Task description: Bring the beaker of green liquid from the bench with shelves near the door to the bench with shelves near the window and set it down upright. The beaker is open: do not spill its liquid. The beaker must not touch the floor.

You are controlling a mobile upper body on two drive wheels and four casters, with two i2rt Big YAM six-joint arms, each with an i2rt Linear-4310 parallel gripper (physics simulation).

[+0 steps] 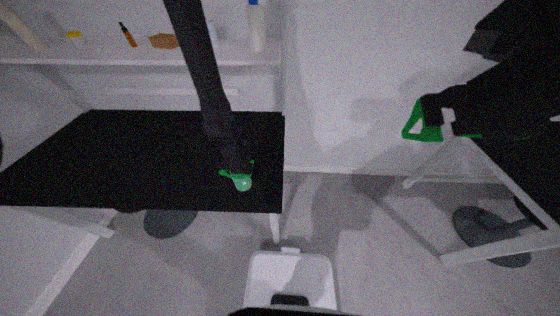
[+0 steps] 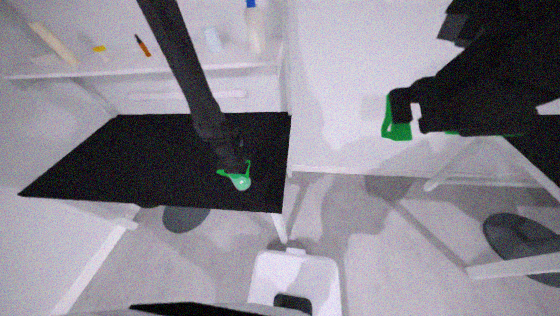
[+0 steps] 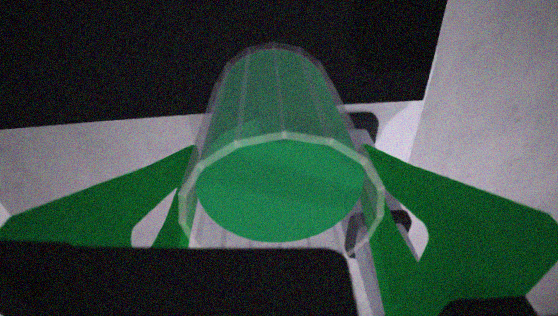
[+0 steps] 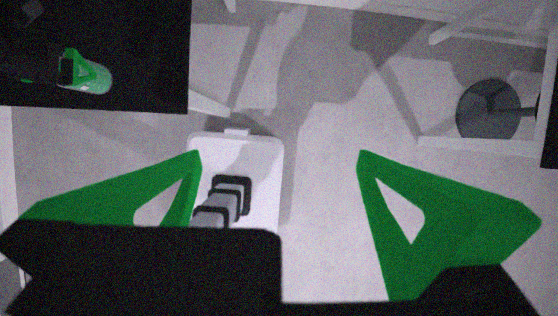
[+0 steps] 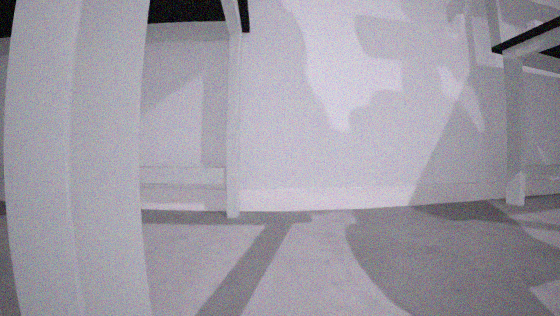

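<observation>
The open clear beaker of green liquid [image 1: 243, 184] [image 2: 242, 183] [image 3: 280, 200] [image 4: 103, 81] is over the black top of the shelved bench [image 1: 125, 150] [image 2: 140, 155] [image 4: 135, 30], near its right front corner. It looks roughly upright, with liquid inside. Any gap between its base and the bench top cannot be told. My left gripper [image 1: 237, 171] [image 3: 278, 156] is shut on the beaker, a green finger on each side. My right gripper [image 1: 450, 135] [image 4: 279, 158] is open and empty, off to the right, near a second black-topped bench [image 1: 542, 175] [image 4: 550, 125].
The shelf [image 1: 125, 62] [image 2: 150, 73] above the left bench holds a blue-capped bottle [image 1: 256, 30] [image 2: 254, 30], an orange and black tool [image 1: 129, 37] [image 2: 142, 45] and a yellow piece [image 1: 73, 34] [image 2: 99, 48]. Dark round stool seats [image 1: 170, 220] [image 1: 472, 225] stand by both benches. Bench legs [image 5: 233, 125] [image 5: 514, 110] rise ahead.
</observation>
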